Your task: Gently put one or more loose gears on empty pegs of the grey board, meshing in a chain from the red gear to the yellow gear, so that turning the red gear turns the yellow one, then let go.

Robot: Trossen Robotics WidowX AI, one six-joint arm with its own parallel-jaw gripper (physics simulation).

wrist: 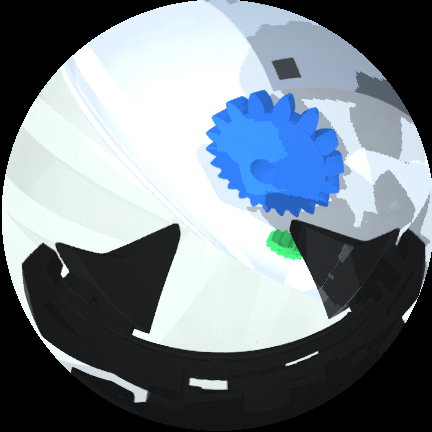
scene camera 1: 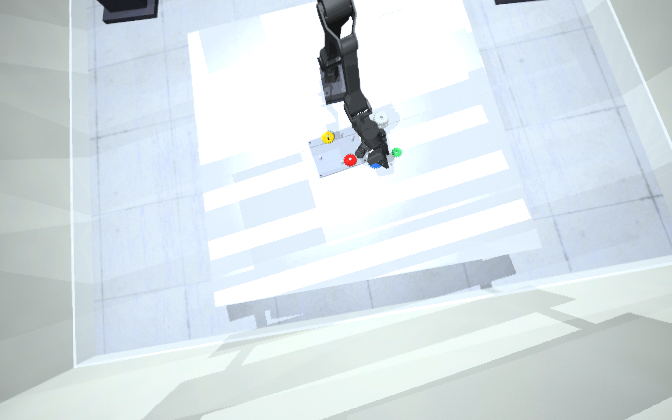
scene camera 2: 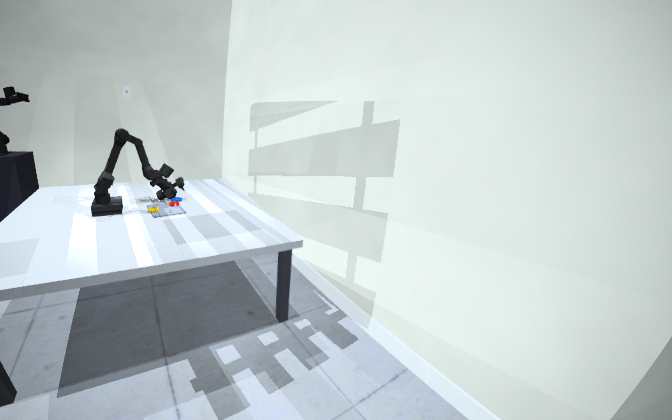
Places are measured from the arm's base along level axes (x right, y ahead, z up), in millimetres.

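Where they show: gripper, between the fingertips: [wrist: 236, 227] [scene camera 1: 388, 161] [scene camera 2: 178, 194]; arm's base, origin of its link: [scene camera 1: 332, 75] [scene camera 2: 102, 202].
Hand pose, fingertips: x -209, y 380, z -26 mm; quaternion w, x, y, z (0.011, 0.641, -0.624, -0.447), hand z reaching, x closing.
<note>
Things, the pixels of their top centre, and the offset from my fingertips. Level surfaces: height alone.
- grey board, centre of its top: [scene camera 1: 336, 148] [scene camera 2: 164, 204] dx +206, dy -71, dz +1 mm
- blue gear, centre of its top: [wrist: 263, 171] [scene camera 1: 375, 160] [scene camera 2: 176, 198] dx +48, dy -12, dz -13 mm
- small green gear, centre of its top: [wrist: 283, 251] [scene camera 1: 396, 151] dx -41, dy -44, dz -13 mm
- red gear, centre of its top: [scene camera 1: 350, 159] [scene camera 2: 174, 202] dx +152, dy -20, dz -5 mm
- yellow gear, centre of its top: [scene camera 1: 327, 136] [scene camera 2: 153, 207] dx +241, dy -127, dz -4 mm
- loose white gear, centre of its top: [scene camera 1: 381, 117] [scene camera 2: 144, 197] dx +11, dy -199, dz -13 mm
- white table, height of its surface: dz -30 mm
My gripper [scene camera 1: 374, 159] [scene camera 2: 176, 191] [wrist: 236, 227] is open and empty, low over the right end of the grey board [scene camera 1: 332, 161] [scene camera 2: 162, 214] [wrist: 330, 70]. The blue gear [scene camera 1: 375, 166] [scene camera 2: 176, 199] [wrist: 295, 150] is loose on the table just off the board's corner, outside the fingers and partly hidden by them in scene camera 1. The small green gear [scene camera 1: 394, 152] [wrist: 281, 244] lies beyond it, partly behind a finger in the wrist view. The red gear [scene camera 1: 347, 161] [scene camera 2: 174, 204] and yellow gear [scene camera 1: 325, 137] [scene camera 2: 153, 210] sit apart on the board. Empty pegs show between and beside them.
A loose white gear [scene camera 1: 377, 120] [scene camera 2: 145, 199] lies on the white table [scene camera 1: 280, 240] [scene camera 2: 240, 235] near the arm's wrist, on the arm's base side of the board. The arm reaches over the board's right end and hides part of it in scene camera 1.
</note>
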